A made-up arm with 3 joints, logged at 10 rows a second.
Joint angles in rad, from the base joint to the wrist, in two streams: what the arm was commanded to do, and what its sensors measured. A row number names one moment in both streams.
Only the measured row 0 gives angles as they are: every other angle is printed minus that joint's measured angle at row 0.
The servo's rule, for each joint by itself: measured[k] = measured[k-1] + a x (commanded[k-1-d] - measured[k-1]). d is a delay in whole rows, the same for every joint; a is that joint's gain. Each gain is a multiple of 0.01, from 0.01 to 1. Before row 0 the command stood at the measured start. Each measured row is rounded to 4 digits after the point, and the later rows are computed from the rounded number. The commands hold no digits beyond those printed.
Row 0, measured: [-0.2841 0.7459 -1.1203]
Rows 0 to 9, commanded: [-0.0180 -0.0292 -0.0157]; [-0.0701 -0.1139 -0.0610]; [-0.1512 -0.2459 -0.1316]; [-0.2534 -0.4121 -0.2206]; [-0.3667 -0.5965 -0.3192]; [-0.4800 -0.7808 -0.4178]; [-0.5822 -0.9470 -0.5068]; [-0.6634 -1.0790 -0.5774]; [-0.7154 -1.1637 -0.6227]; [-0.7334 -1.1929 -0.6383]
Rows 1 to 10, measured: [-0.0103 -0.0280 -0.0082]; [-0.0444 -0.1105 -0.0357]; [-0.1053 -0.2405 -0.0856]; [-0.1897 -0.4052 -0.1558]; [-0.2906 -0.5888 -0.2408]; [-0.3986 -0.7731 -0.3328]; [-0.5033 -0.9400 -0.4233]; [-0.5946 -1.0734 -0.5034]; [-0.6635 -1.1601 -0.5654]; [-0.7033 -1.1916 -0.6033]
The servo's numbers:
d 0
a 0.57 0.96 0.52

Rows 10 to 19, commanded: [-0.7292 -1.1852 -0.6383]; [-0.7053 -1.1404 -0.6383]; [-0.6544 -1.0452 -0.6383]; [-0.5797 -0.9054 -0.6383]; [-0.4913 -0.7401 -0.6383]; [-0.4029 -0.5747 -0.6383]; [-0.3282 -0.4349 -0.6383]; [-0.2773 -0.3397 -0.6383]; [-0.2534 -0.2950 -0.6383]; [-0.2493 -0.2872 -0.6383]
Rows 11 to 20, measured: [-0.7181 -1.1855 -0.6215]; [-0.7108 -1.1422 -0.6302]; [-0.6787 -1.0491 -0.6344]; [-0.6223 -0.9111 -0.6364]; [-0.5476 -0.7469 -0.6374]; [-0.4651 -0.5816 -0.6379]; [-0.3871 -0.4408 -0.6381]; [-0.3245 -0.3437 -0.6382]; [-0.2840 -0.2969 -0.6383]; [-0.2642 -0.2876 -0.6383]
